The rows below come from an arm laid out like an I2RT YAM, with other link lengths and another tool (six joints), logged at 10 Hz.
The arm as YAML. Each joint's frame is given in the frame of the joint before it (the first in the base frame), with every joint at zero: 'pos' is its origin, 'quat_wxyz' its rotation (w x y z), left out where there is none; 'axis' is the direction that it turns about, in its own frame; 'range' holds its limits. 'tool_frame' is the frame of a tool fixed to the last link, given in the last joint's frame.
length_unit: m
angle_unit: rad
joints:
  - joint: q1
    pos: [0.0, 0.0, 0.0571]
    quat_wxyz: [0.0, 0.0, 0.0, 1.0]
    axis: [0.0, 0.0, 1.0]
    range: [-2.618, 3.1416]
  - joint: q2
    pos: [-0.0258, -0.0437, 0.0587]
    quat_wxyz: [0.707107, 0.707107, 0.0, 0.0]
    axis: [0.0, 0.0, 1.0]
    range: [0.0, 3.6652]
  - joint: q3
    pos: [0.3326, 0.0, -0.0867]
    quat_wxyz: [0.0, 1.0, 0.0, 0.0]
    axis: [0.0, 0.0, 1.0]
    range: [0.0, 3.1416]
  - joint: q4
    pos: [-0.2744, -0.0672, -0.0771]
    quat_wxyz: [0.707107, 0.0, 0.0, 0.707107]
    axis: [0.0, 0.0, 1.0]
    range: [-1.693, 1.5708]
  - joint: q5
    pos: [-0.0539, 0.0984, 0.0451]
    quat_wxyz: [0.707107, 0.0, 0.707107, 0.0]
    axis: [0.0, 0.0, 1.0]
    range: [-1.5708, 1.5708]
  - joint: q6
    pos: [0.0, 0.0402, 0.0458]
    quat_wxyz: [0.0, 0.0, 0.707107, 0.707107]
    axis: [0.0, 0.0, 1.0]
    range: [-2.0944, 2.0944]
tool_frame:
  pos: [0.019, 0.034, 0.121]
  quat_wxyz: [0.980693, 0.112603, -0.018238, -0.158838]
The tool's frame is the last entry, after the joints.
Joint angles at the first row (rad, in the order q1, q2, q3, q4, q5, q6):
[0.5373, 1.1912, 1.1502, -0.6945, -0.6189, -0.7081]
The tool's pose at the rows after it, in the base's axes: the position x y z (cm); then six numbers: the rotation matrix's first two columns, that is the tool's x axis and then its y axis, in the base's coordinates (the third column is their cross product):
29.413 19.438 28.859 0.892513 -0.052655 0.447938 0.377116 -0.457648 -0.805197
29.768 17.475 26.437 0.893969 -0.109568 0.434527 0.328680 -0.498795 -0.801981
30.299 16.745 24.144 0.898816 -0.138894 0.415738 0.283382 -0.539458 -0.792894
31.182 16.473 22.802 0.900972 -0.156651 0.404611 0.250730 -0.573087 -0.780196
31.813 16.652 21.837 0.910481 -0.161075 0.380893 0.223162 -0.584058 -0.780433
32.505 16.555 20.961 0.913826 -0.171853 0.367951 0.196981 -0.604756 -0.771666
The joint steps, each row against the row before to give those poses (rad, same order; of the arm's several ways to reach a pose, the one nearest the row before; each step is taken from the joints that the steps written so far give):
[-0.0824, -0.0567, -0.0970, 0.0464, 0.0485, 0.0078]
[-0.0431, -0.0235, -0.0828, 0.0438, 0.0291, 0.0147]
[-0.0060, 0.0151, -0.0496, 0.0368, 0.0442, 0.0169]
[0.0007, 0.0345, -0.0100, 0.0208, 0.0399, 0.0103]
[0.0000, 0.0389, 0.0048, 0.0077, 0.0060, 0.0085]
[-0.0002, 0.0334, 0.0043, 0.0073, 0.0227, 0.0075]

